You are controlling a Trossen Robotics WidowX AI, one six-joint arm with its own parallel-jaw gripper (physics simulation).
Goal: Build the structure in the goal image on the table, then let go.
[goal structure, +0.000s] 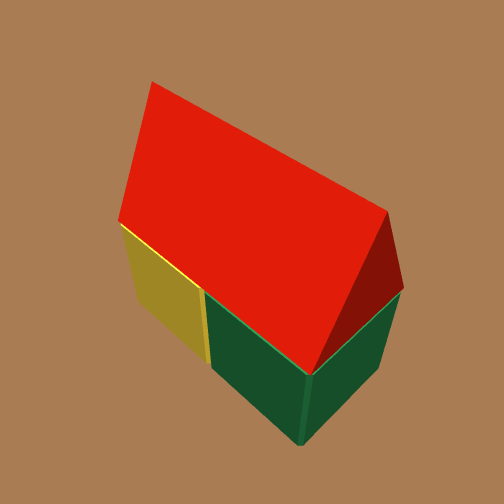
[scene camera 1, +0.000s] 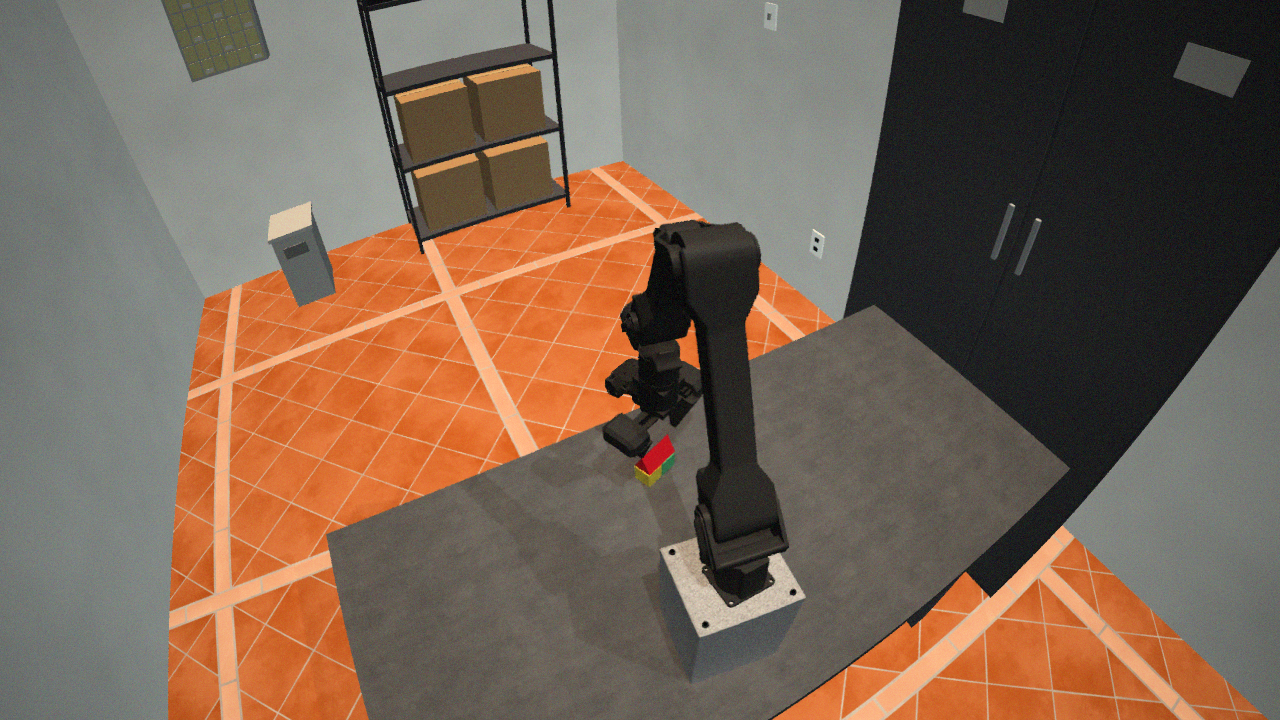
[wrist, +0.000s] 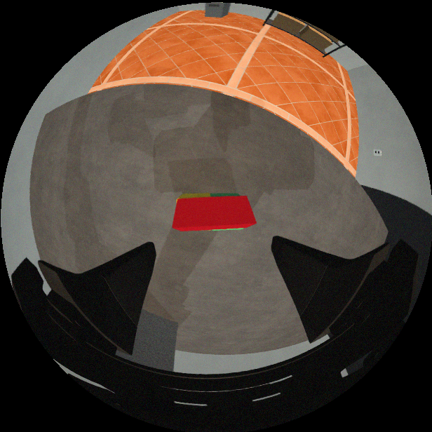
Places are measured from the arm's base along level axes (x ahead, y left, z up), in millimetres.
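Pixels of known places: gripper, fingertip midpoint: (scene camera 1: 657,440); arm's base, link origin: (scene camera 1: 738,576).
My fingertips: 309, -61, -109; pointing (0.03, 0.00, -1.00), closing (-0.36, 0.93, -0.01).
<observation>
Ahead of a thing's pixels: the offset from my fingertips to its top centre, as dx, dy, dz. Level surfaces: height alone.
A red piece @[+7, +1, -21] (scene camera 1: 656,454) (wrist: 214,212) lies across the top of a yellow block @[+0, +18, -54] (scene camera 1: 648,477) (wrist: 195,195) and a green block @[+11, -14, -54] (scene camera 1: 668,462) (wrist: 225,194), which stand side by side on the grey table @[dz -86] (scene camera 1: 859,402) (wrist: 115,200). In the wrist view the red piece covers most of both blocks below it. My gripper (scene camera 1: 658,428) (wrist: 213,246) is open and empty, above the stack and apart from it; in the wrist view its fingers stand wide on either side, with the red piece ahead of their tips.
The arm's grey pedestal (scene camera 1: 738,649) (wrist: 155,340) stands on the table on the near side of the stack. The table's far edge runs close behind the stack. A shelf rack (scene camera 1: 474,69) with boxes, a grey bin (scene camera 1: 306,268) and a black cabinet (scene camera 1: 966,152) stand beyond the table.
</observation>
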